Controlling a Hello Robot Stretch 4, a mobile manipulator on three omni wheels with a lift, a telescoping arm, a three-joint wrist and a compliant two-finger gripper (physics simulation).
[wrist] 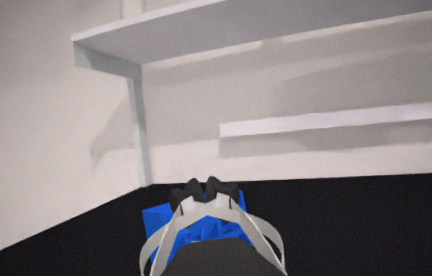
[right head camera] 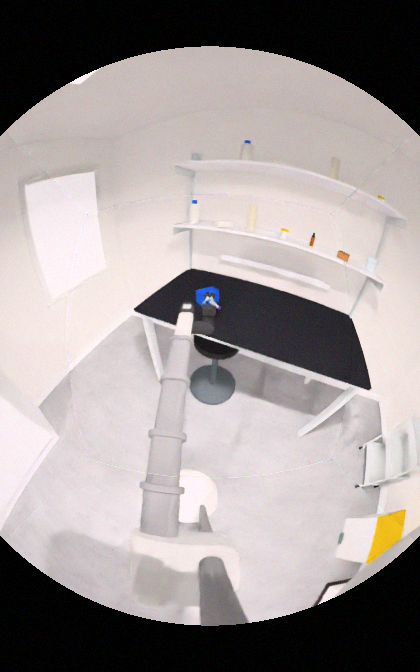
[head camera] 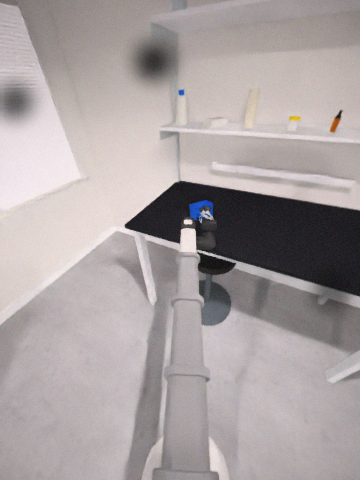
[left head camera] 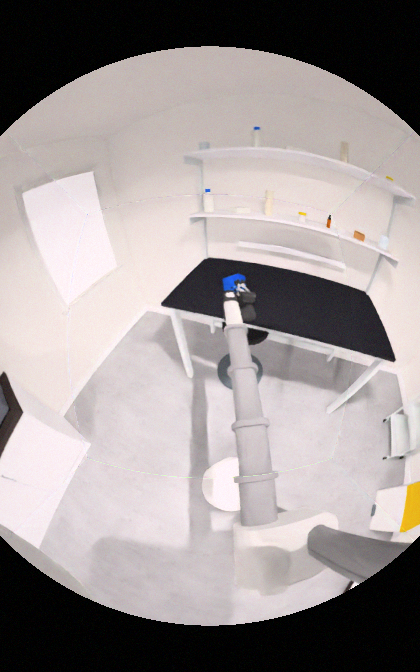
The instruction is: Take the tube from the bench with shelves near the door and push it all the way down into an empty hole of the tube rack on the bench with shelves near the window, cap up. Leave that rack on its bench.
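Frame: origin at the robot's base, x right, y ahead, z up, level; millimetres.
Seen in the pictures: gripper, fingertip midpoint: [wrist: 203,191] [head camera: 205,207].
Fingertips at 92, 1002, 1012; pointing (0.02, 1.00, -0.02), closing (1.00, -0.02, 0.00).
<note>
Pixels of each thing's middle, then the offset from my fingertips to it, as dx, dy, dz. "pt": a spot on its surface instead. Level surfaces: height alone.
- blue tube rack, body centre: [wrist: 197,228] [head camera: 201,209] -12, +105, -79
- black bench, surface height: dz -125
- window, surface spot: [head camera: 30,115] pt -1324, +741, +389
The blue tube rack [head camera: 194,208] [left head camera: 230,281] [right head camera: 200,295] [wrist: 155,216] is on the black bench by the window and looks tilted, with a broad plain face showing. My gripper [head camera: 205,208] [right head camera: 209,295] [wrist: 203,191] is over the rack, in front of part of it. Its fingertips are almost together, and no tube shows between them in the wrist view. A small purple cap [right head camera: 218,307] shows just right of the fingers in the right head view, at the end of a pale, slanted piece. The tube's body is mostly hidden, and whether it touches the rack is unclear.
The black bench [head camera: 280,235] [left head camera: 310,310] [right head camera: 280,325] has a white rail and shelves [head camera: 260,132] with bottles behind it. A dark round stool [head camera: 215,302] [right head camera: 212,385] stands under its front edge. The window [head camera: 30,115] is at left. A white cart [right head camera: 390,457] stands at right.
</note>
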